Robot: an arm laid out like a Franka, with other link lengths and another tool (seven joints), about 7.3 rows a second.
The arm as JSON. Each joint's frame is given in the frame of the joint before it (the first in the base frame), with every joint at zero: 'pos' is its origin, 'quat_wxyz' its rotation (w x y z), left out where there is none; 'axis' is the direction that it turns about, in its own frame. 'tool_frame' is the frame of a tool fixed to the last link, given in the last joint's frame.
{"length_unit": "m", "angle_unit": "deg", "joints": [
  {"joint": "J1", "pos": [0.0, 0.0, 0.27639], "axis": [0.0, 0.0, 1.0]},
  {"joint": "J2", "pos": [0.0, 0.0, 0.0], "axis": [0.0, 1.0, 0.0]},
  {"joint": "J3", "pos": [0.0, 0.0, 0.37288], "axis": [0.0, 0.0, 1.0]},
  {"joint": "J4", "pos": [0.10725, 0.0, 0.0], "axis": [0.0, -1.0, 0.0]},
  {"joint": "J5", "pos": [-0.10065, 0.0, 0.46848], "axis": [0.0, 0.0, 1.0]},
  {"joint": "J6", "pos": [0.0, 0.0, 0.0], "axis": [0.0, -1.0, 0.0]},
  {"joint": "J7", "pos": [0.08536, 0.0, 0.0], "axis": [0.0, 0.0, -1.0]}
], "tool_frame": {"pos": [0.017, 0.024, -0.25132], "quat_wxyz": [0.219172, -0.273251, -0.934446, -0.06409]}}
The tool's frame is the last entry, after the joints.
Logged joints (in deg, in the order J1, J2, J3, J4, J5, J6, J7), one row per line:
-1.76 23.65 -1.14 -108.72 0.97 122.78 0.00
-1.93 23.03 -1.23 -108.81 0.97 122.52 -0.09
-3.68 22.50 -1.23 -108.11 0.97 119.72 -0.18
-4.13 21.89 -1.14 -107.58 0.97 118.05 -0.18
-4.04 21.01 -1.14 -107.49 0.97 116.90 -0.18
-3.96 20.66 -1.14 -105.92 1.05 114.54 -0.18
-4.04 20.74 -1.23 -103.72 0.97 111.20 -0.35
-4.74 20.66 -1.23 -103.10 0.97 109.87 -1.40
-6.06 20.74 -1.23 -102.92 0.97 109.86 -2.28
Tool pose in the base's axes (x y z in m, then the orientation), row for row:
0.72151 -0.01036 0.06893 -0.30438 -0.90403 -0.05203 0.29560
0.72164 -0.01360 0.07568 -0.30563 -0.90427 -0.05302 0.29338
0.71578 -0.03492 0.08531 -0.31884 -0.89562 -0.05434 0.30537
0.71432 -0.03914 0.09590 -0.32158 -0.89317 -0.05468 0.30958
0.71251 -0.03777 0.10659 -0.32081 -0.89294 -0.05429 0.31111
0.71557 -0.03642 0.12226 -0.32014 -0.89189 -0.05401 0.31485
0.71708 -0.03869 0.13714 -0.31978 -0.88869 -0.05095 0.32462
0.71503 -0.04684 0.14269 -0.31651 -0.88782 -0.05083 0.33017
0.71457 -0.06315 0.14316 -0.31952 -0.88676 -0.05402 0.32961
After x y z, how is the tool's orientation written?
As a quaternion, x y z w.
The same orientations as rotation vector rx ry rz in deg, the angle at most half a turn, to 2 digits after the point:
-46.39 -137.80 -7.93
-46.64 -137.99 -8.09
-48.36 -135.85 -8.24
-48.68 -135.20 -8.28
-48.52 -135.06 -8.21
-48.33 -134.65 -8.15
-48.05 -133.53 -7.66
-47.43 -133.04 -7.62
-47.89 -132.91 -8.10

